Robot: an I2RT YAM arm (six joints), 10 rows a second.
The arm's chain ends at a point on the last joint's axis. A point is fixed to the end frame.
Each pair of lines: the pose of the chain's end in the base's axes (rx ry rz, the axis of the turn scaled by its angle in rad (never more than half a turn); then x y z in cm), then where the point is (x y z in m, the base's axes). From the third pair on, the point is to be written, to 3 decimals.
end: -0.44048, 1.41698, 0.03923, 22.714, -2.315, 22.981
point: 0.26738 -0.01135 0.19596
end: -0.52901, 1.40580, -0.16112, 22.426, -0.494, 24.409
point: 0.26633 -0.00250 0.21049
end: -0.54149, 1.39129, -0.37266, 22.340, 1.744, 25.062
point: 0.267 0.010 0.219
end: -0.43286, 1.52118, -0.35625, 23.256, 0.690, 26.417
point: 0.272 -0.001 0.228
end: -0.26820, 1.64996, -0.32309, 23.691, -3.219, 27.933
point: 0.272 -0.039 0.239
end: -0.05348, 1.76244, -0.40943, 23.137, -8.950, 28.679
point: 0.261 -0.100 0.243
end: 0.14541, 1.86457, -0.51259, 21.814, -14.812, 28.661
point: 0.242 -0.162 0.240
